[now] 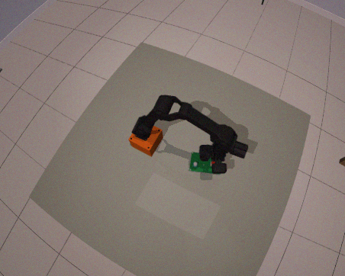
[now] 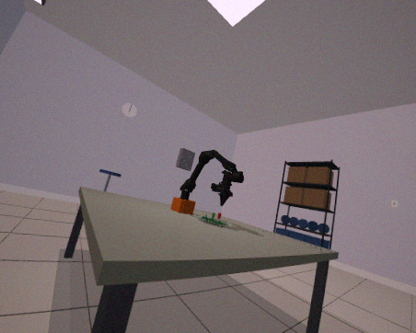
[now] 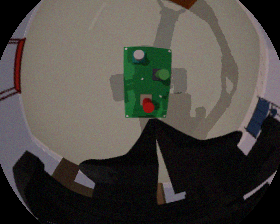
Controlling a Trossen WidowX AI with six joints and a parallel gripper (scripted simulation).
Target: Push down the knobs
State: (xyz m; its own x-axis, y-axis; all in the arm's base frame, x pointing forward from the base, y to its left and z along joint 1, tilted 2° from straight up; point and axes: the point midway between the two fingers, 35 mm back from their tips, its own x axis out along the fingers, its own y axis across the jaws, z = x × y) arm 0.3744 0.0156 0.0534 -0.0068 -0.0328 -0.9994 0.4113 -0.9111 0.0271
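Now: the red knob 60 mm below my gripper tip. The rest, counted from my gripper tip: green round knob 70 mm below, 60 mm behind, 10 mm to the left.
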